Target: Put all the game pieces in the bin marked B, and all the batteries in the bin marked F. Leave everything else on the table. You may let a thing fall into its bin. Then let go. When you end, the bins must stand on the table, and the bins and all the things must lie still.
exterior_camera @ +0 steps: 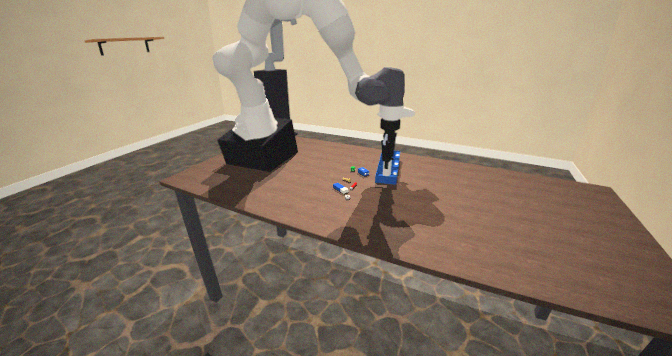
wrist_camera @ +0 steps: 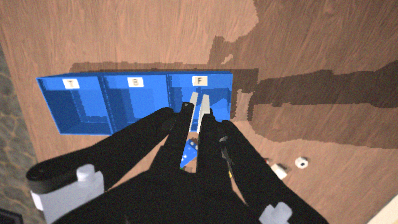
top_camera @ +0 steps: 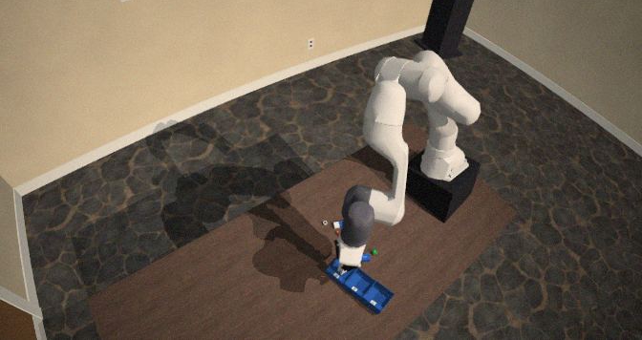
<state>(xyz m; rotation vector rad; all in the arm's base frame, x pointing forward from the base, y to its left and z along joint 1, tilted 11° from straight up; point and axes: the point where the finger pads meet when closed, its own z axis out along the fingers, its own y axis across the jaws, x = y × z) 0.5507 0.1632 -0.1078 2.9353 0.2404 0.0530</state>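
Now: hand 30 mm past the blue bin block, 80 mm to the right of it and 30 mm above it. Round my hand: red battery (70 mm behind, 140 mm to the right, 40 mm below); green game piece (160 mm behind, 20 mm to the right, 40 mm below); blue battery (90 mm behind, 20 mm to the right, 40 mm below).
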